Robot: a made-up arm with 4 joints.
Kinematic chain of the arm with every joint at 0, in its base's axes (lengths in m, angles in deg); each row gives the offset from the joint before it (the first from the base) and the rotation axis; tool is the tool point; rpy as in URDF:
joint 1: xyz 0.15 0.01 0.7 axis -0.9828 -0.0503 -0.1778
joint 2: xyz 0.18 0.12 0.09 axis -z
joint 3: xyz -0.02 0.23 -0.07 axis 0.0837 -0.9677 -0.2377
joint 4: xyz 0.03 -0.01 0 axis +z
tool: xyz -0.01 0.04 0.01 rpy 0 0 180
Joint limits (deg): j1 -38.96..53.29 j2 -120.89..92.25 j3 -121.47..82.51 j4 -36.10..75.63
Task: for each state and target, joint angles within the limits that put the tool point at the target. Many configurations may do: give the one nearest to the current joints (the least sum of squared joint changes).
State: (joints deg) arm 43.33 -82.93 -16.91 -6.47
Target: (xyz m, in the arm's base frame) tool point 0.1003 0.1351 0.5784
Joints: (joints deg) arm 53.29 -80.33 -18.70 2.08
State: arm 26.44 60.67 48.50 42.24
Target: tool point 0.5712 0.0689 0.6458
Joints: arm 52.92 92.25 19.84 75.52
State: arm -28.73 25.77 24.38 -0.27
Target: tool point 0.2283 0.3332 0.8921
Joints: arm -26.36 -17.26 12.46 -3.54
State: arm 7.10 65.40 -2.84 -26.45
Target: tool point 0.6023 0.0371 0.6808
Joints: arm 46.78 90.09 -20.10 -33.14
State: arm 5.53 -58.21 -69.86 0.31
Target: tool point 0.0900 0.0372 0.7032
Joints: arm 21.83 -109.20 -74.00 10.39
